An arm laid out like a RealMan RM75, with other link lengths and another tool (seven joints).
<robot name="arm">
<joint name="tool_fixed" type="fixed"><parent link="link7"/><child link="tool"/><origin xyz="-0.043 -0.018 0.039" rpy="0 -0.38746 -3.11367"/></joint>
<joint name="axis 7" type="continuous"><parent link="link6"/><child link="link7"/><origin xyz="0 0 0.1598" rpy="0 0 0"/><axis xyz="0 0 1"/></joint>
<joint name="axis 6" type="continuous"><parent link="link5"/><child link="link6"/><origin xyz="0 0 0" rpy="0 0 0"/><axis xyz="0 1 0"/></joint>
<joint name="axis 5" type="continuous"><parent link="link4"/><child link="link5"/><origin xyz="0 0 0.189" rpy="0 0 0"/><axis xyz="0 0 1"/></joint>
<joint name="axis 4" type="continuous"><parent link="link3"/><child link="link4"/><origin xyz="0 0 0" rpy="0 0 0"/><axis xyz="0 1 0"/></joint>
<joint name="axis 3" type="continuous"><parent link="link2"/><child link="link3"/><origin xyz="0 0 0.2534" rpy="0 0 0"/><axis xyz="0 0 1"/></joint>
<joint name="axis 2" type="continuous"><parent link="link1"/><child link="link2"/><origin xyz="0 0 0" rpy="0 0 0"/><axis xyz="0 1 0"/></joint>
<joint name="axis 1" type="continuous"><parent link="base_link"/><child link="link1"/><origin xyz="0 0 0.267" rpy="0 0 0"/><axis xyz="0 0 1"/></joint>
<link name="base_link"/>
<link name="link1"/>
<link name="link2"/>
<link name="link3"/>
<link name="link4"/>
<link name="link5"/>
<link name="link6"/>
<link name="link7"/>
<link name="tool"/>
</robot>
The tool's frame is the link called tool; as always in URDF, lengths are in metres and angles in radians. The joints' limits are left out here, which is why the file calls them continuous.
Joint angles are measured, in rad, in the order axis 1, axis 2, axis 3, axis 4, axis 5, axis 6, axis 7. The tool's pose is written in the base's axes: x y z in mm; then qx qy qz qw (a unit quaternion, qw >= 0). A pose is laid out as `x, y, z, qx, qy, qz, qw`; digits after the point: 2 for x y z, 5 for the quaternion.
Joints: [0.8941 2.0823 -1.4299 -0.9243 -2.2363 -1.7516 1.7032]
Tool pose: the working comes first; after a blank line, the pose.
Where each joint sits with the arm in this pose, in the base's axes (m; each line is computed from the numbers above, not from the rounded line before):
axis 1: 0.0000 0.0000 0.2670
axis 2: 0.0000 0.0000 0.2670
axis 3: 0.1384 0.1723 0.1430
axis 4: 0.1384 0.1723 0.1430
axis 5: 0.0906 0.3513 0.1057
axis 6: 0.0906 0.3513 0.1057
axis 7: 0.1317 0.3015 -0.0405
the tool: 0.0988 0.2991 -0.0915

98.85, 299.14, -91.54, -0.08088, 0.93518, -0.15298, 0.30904
